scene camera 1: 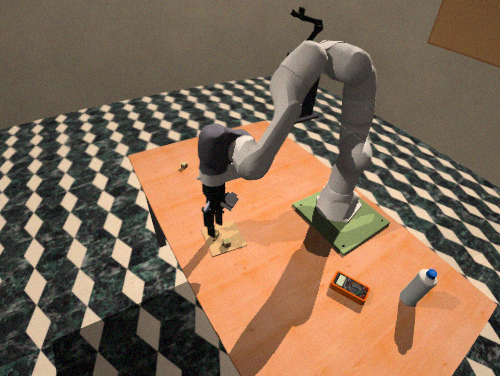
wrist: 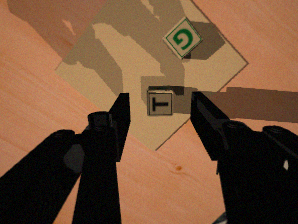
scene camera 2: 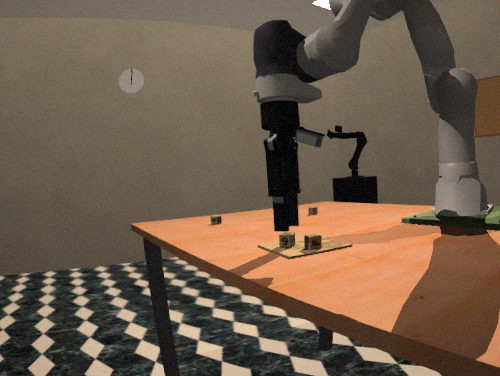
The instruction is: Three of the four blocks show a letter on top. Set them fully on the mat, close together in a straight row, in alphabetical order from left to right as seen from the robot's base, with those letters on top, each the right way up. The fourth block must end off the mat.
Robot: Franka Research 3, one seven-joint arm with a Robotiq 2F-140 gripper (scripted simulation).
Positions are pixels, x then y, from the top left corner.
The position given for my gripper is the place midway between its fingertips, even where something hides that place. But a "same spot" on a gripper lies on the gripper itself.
my gripper: scene camera 1 215, 229; wrist; scene camera 2
tan mat: scene camera 1; wrist 116, 54; scene camera 2
same spot on tan mat: [scene camera 2: 298, 250] = [scene camera 1: 218, 246]
same spot on my gripper: [wrist: 91, 154] = [scene camera 2: 295, 177]
